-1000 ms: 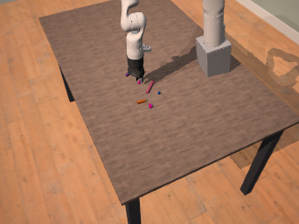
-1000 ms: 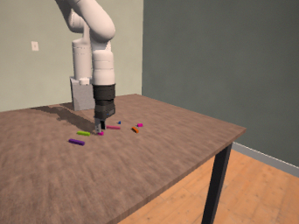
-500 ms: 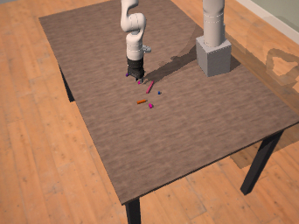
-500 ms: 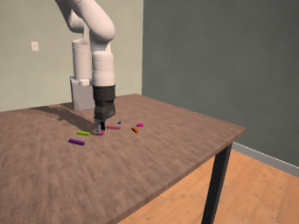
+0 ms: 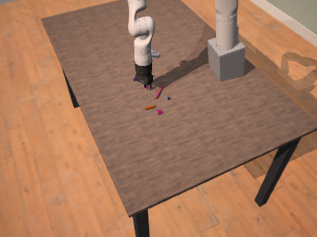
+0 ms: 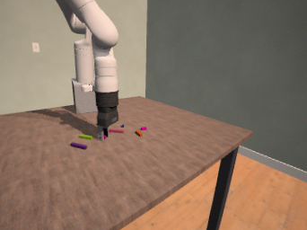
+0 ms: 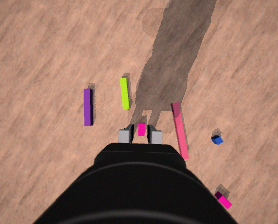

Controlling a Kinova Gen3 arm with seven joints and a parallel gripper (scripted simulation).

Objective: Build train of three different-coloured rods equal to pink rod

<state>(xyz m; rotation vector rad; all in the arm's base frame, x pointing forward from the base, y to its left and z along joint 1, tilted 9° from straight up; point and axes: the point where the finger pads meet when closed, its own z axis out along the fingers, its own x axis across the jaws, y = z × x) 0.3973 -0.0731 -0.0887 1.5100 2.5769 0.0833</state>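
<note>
Right now the blue rod is 5 cm behind my hand, 11 cm to the left of it and 1 cm below it. Round my hand: purple rod (1 cm ahead, 9 cm to the right, 1 cm below); pink rod (3 cm behind, 5 cm to the left, 1 cm below); lime rod (4 cm behind, 5 cm to the right, 1 cm below).
</note>
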